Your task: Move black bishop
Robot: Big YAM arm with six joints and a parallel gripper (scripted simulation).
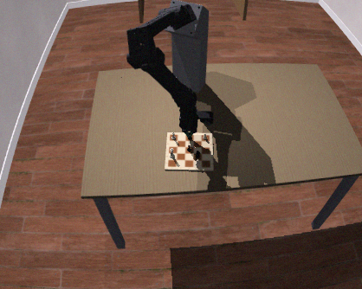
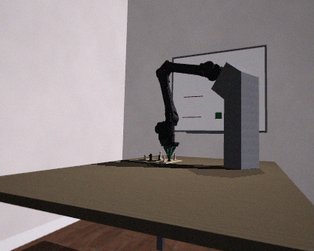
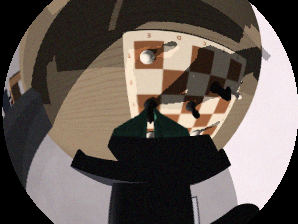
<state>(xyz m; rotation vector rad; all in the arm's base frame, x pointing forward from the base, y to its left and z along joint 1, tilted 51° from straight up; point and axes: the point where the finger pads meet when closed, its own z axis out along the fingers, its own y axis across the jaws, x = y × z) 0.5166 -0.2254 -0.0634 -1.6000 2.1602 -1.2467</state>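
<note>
My gripper is now right at the black bishop. Round my hand: chessboard: 60 mm ahead, 40 mm to the right, 30 mm below.
</note>
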